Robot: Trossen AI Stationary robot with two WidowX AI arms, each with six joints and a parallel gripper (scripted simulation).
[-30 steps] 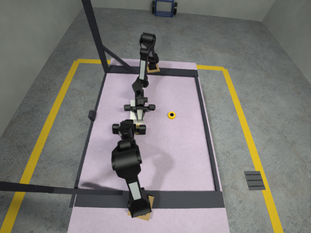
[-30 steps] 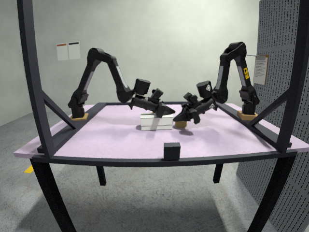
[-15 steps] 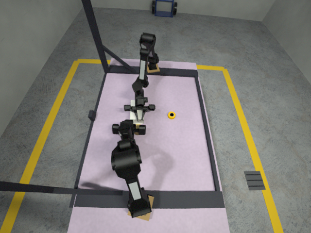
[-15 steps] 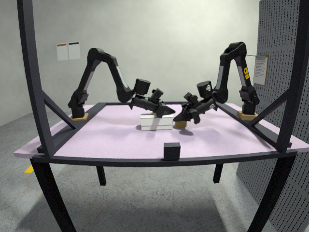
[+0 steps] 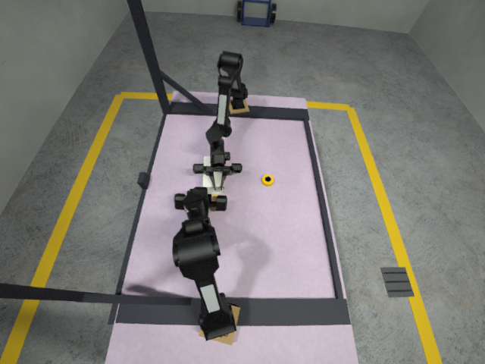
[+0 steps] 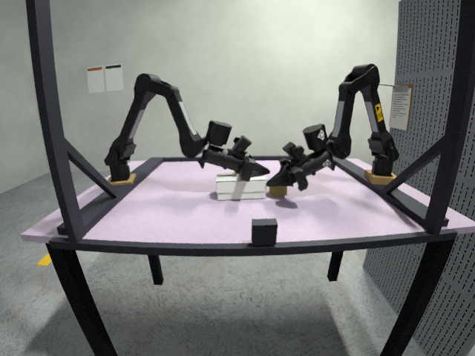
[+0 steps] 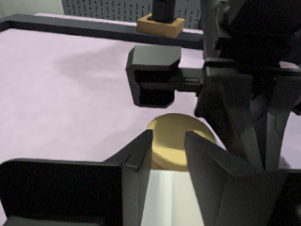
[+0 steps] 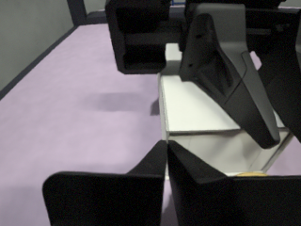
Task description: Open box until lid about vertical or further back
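Now: the white box 10 mm ahead of my right hand, 110 mm to the left of it and 10 mm below it.
Now: the white box 50 mm behind my left hand, 60 mm to the left of it and 30 mm below it.
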